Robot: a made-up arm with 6 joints.
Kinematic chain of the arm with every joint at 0, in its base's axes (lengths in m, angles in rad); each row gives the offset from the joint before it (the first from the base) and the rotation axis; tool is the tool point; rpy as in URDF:
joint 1: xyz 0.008 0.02 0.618 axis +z
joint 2: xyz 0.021 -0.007 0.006 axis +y
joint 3: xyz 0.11 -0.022 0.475 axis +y
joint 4: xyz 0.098 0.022 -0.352 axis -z
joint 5: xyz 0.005 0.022 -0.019 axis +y
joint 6: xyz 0.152 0 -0.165 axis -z
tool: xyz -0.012 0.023 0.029 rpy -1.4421 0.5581 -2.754
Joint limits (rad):
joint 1: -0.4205..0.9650
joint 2: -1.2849..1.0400
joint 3: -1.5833..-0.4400
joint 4: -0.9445..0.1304
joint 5: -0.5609..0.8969
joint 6: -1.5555..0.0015
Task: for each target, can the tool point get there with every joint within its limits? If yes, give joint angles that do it. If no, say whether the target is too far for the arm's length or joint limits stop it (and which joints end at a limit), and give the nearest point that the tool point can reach.
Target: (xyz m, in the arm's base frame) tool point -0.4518 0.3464 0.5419
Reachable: no: joint limits stop it (at a limit: joint 1, joint 2, joint 3, joint 4, joint 6) | nearest point 0.0836 0.4316 0.3115 | short by 0.589 m
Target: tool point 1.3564 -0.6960 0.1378
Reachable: no: too far | nearest point 0.8817 -0.3455 0.4240 | short by 0.656 m
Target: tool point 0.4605 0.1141 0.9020
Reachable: yes | joints 0.1432 -0.4145 -0.6186 -0.0850 0.7663 -0.5483
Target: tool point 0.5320 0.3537 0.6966
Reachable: yes | joints 0.4359 0.1709 -0.6585 -0.5089 0.1321 -0.5097
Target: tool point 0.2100 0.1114 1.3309
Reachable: yes | joints 0.2587 -0.8212 -0.9070 -0.0600 0.0396 -0.5212
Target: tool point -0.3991 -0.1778 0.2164
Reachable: no: joint limits stop it (at a limit: joint 1, joint 2, joint 3, joint 4, joint 5) | nearest point 0.2043 -0.0599 0.2736 | short by 0.617 m
